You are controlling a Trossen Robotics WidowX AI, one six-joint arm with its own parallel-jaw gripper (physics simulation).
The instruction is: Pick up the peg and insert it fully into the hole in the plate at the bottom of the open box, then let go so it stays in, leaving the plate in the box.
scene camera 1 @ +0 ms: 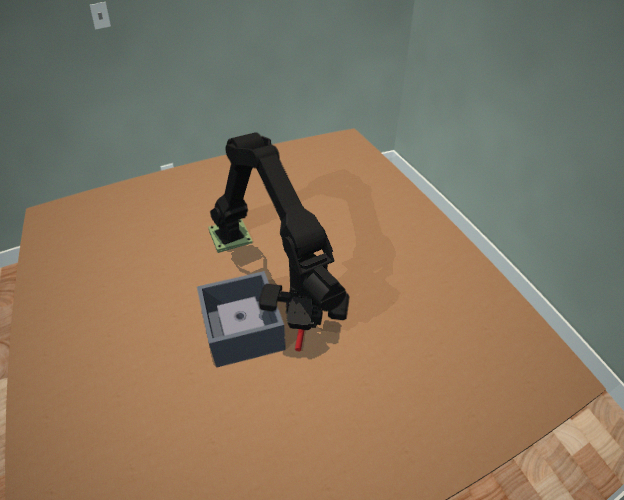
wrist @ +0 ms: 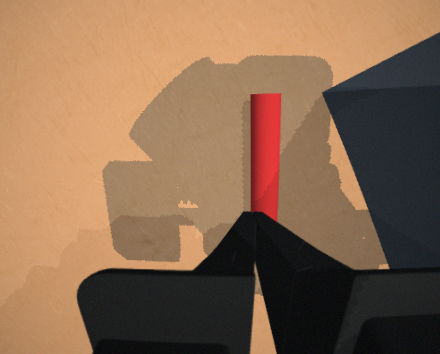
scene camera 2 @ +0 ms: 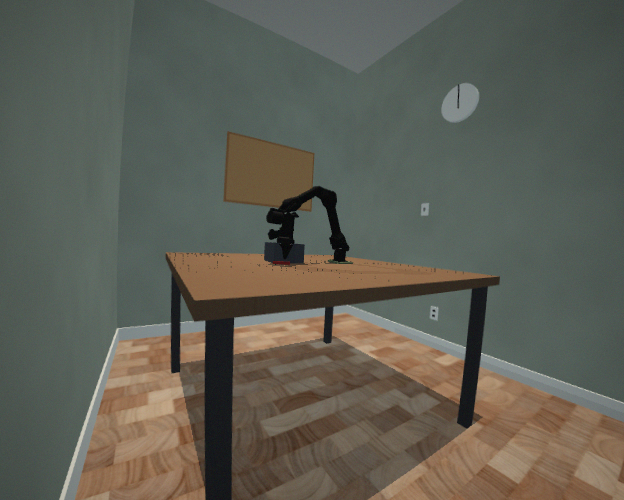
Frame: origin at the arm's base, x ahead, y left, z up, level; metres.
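Seen in the pictures: gripper, fingertip midpoint: (wrist: 251, 220) (scene camera 2: 284, 259); arm's base, link origin: (scene camera 1: 229, 234) (scene camera 2: 339, 260).
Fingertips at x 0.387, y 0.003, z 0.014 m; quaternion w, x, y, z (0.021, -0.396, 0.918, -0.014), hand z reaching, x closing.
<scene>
Offsets run from my fingertips to a thing's top centre. "spot": to the spot under its first point. Level surfaces: height alone.
The red peg @[dx +0.006, dy -0.015, dz -0.012 m] (scene camera 1: 298, 340) (scene camera 2: 279, 263) (wrist: 265, 145) lies flat on the table beside the box. My gripper (scene camera 2: 285, 257) (wrist: 251, 220) is shut and holds nothing. In the wrist view its fingertips meet over the near end of the peg and hide that end; whether they touch the peg I cannot tell. In scene view 1 the gripper's body hides the fingertips and part of the peg. The open dark blue-grey box @[dx -0.080, dy -0.120, dz +0.072 m] (scene camera 1: 248, 344) (scene camera 2: 270, 252) (wrist: 400, 150) stands next to the gripper. A pale plate @[dx -0.080, dy -0.120, dz +0.035 m] (scene camera 1: 229, 325) with a round hole @[spot: dx -0.089, dy -0.116, dz +0.022 m] (scene camera 1: 240, 315) lies on the box's floor.
The box's wall nearest the peg rises close beside the gripper, and part of the gripper hangs over its rim in scene view 1. The arm's green base plate (scene camera 1: 218, 245) is on the table @[dz -0.026 m] (scene camera 1: 130, 416) (scene camera 2: 312, 286) behind the box.
</scene>
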